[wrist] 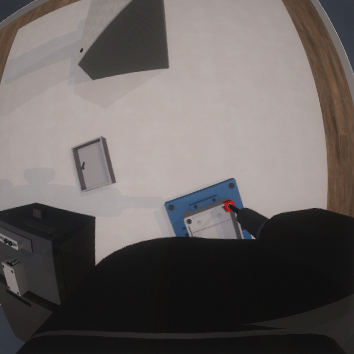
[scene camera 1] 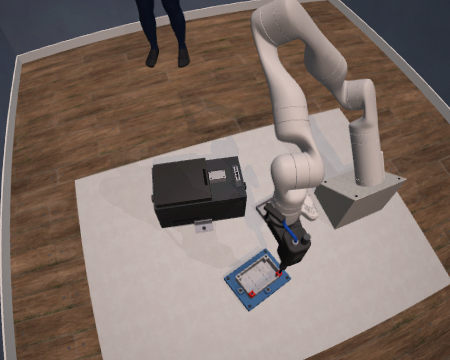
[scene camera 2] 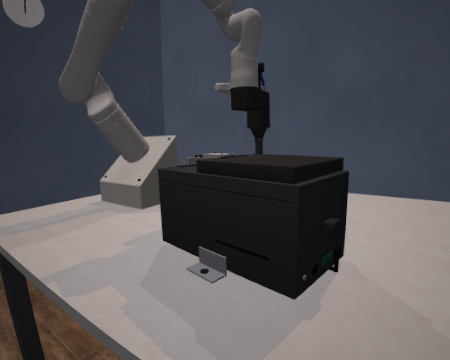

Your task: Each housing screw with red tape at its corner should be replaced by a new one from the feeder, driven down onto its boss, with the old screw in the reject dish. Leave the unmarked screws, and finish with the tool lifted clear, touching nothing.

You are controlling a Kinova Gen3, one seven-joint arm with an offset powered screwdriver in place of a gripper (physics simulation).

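Where they show: hand, its tool point: (wrist: 230, 206) (scene camera 1: 279, 273); arm's base, origin of its link: (scene camera 1: 369, 181) (scene camera 2: 138, 152).
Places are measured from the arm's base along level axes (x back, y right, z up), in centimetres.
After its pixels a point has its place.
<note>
My screwdriver (scene camera 1: 281, 271) @[y -11.9, x -39.1, z -7.2 cm] (wrist: 233, 207) @[y -11.4, x -38.8, z -7.4 cm] points down with its tip at the red-taped corner (scene camera 1: 279, 274) @[y -12.0, x -39.3, z -10.0 cm] (wrist: 227, 203) @[y -11.2, x -38.7, z -10.0 cm] of the grey housing (scene camera 1: 257, 278) @[y -9.5, x -45.1, z -13.7 cm] (wrist: 212, 226) @[y -9.2, x -43.1, z -13.7 cm]. Whether the tip touches or carries a screw is too small to tell. In scene camera 2 the black box hides the tip. The housing sits on a blue fixture (scene camera 1: 278, 286) @[y -14.5, x -40.3, z -14.0 cm] (wrist: 175, 217) @[y -3.0, x -40.7, z -14.0 cm]. Another red-taped corner (scene camera 1: 252, 294) @[y -14.0, x -49.5, z -9.6 cm] is at the housing's near side; the tool body hides it in the wrist view. An unmarked corner screw (wrist: 189, 221) @[y -5.2, x -40.5, z -9.8 cm] shows dark. The reject dish (wrist: 109, 162) @[y 7.5, x -29.7, z -14.9 cm] holds one small dark screw (wrist: 83, 165) @[y 13.1, x -29.4, z -15.1 cm].
A large black box (scene camera 1: 182, 180) @[y 24.4, x -55.4, z 1.0 cm] (scene camera 2: 230, 210) @[y 31.9, x -52.8, z -5.5 cm] (wrist: 75, 260) @[y 13.5, x -44.7, z -6.9 cm], apparently the feeder, has a pale plate (scene camera 1: 217, 175) @[y 21.4, x -44.9, z 1.4 cm] (wrist: 14, 277) @[y 20.2, x -44.3, z 1.4 cm] on top. A small metal bracket (scene camera 1: 203, 226) @[y 14.5, x -53.4, z -15.2 cm] (scene camera 2: 212, 260) @[y 31.3, x -49.1, z -14.1 cm] stands beside it. The arm's wedge-shaped base (scene camera 1: 357, 205) @[y -5.7, x -9.5, z 0.3 cm] (scene camera 2: 130, 192) @[y 10.3, x -6.8, z -11.1 cm] (wrist: 135, 45) @[y -0.6, x -12.3, z -7.3 cm] stands on the table.
</note>
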